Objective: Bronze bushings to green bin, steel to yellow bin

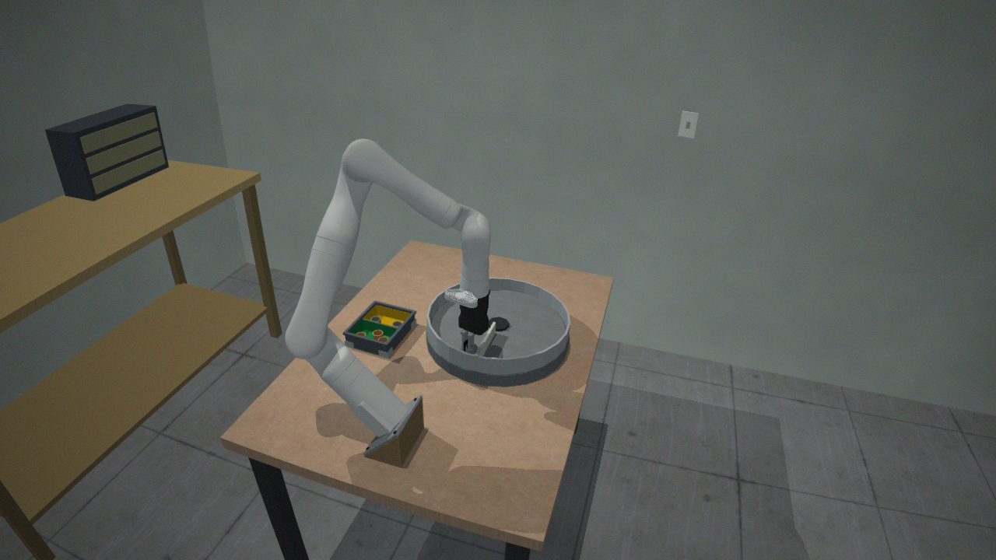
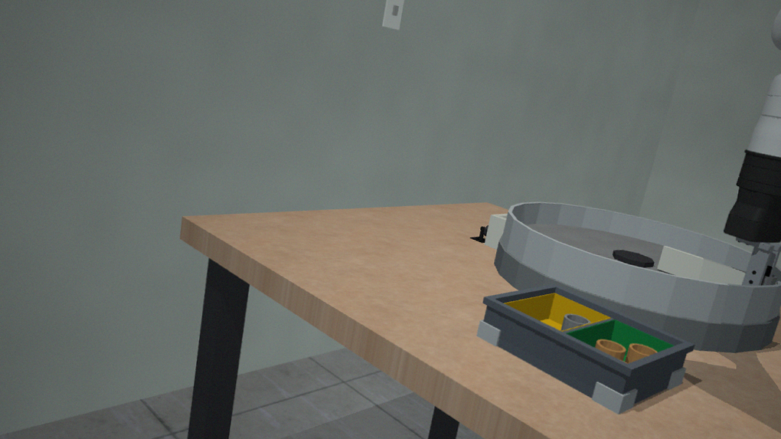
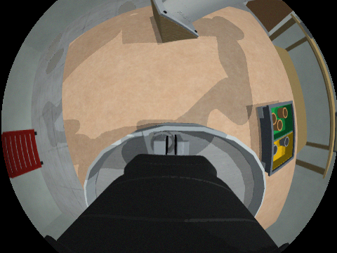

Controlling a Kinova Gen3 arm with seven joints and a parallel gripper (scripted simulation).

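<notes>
Now: hand 31 cm to the right of the bin tray, 7 cm above it and 4 cm short of it. Also, from my hand: grey turntable: 19 cm ahead, 5 cm below, 1 cm to the right.
</notes>
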